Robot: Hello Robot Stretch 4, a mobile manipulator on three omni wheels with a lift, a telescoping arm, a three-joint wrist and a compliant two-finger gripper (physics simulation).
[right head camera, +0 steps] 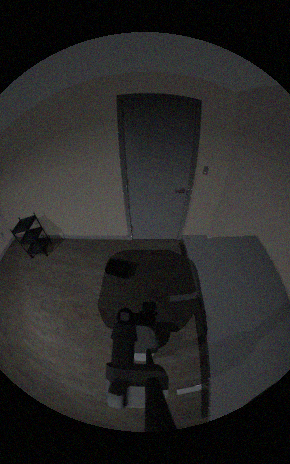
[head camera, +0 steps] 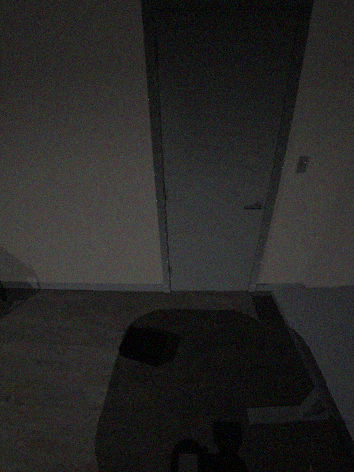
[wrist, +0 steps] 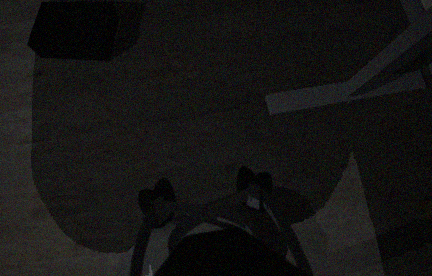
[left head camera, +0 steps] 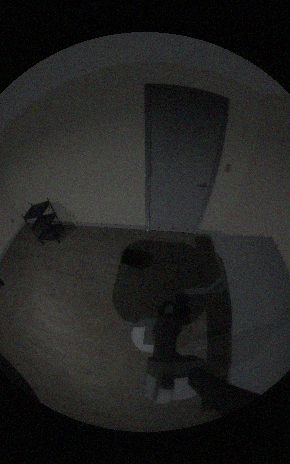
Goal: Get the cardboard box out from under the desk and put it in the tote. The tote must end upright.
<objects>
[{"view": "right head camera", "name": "black shelf cart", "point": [31,235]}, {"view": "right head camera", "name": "door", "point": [158,133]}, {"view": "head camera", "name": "dark tote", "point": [145,346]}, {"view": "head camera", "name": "door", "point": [222,89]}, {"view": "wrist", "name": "my gripper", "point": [205,187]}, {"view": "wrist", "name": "dark tote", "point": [87,37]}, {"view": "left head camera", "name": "black shelf cart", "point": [49,231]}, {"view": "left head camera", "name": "door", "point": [184,127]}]
</objects>
